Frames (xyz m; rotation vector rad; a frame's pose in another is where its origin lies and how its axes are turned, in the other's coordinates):
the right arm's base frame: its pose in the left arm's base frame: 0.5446 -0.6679 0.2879 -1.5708 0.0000 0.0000
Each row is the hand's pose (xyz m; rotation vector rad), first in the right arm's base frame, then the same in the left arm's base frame.
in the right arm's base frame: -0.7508 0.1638 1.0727 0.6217 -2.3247 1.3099
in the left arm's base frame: -0.2062 0.4048 0.1241 0.0428 -0.6818 2.4420
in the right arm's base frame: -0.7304 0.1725 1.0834 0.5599 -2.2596 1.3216
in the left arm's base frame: -0.1858 0.4155 0.1154 -0.0500 -0.6379 2.4354
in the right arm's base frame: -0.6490 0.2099 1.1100 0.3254 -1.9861 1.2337
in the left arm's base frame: -0.1044 0.4421 0.0780 -0.4617 -0.5374 2.2999
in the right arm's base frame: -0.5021 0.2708 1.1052 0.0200 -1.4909 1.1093
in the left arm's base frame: 0.0425 0.4373 0.0171 -1.0410 -0.2903 1.9783
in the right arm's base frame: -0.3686 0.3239 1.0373 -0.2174 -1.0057 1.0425
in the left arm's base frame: 0.1760 0.3694 -0.0360 -1.4699 0.0293 1.6305
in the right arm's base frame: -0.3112 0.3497 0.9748 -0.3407 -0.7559 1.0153
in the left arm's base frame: 0.2334 0.3069 -0.0618 -1.6641 0.2110 1.4408
